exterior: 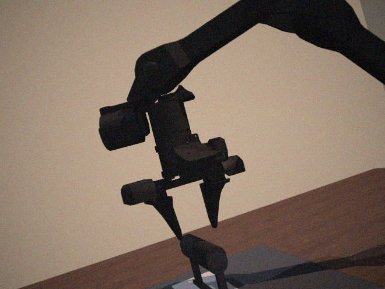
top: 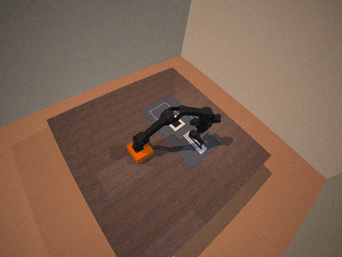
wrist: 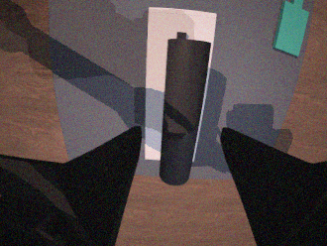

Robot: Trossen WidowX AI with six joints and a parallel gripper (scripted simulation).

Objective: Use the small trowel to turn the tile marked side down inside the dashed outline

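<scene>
Right now the trowel is 6 cm below my gripper tip and 2 cm to the left of it. Round my gripper tip: slim teal tool (16 cm to the left, 13 cm ahead, 10 cm below); then grey mat (18 cm to the left, 12 cm below, 1 cm behind); then cream tile (22 cm to the left, 9 cm below, 2 cm behind).
</scene>
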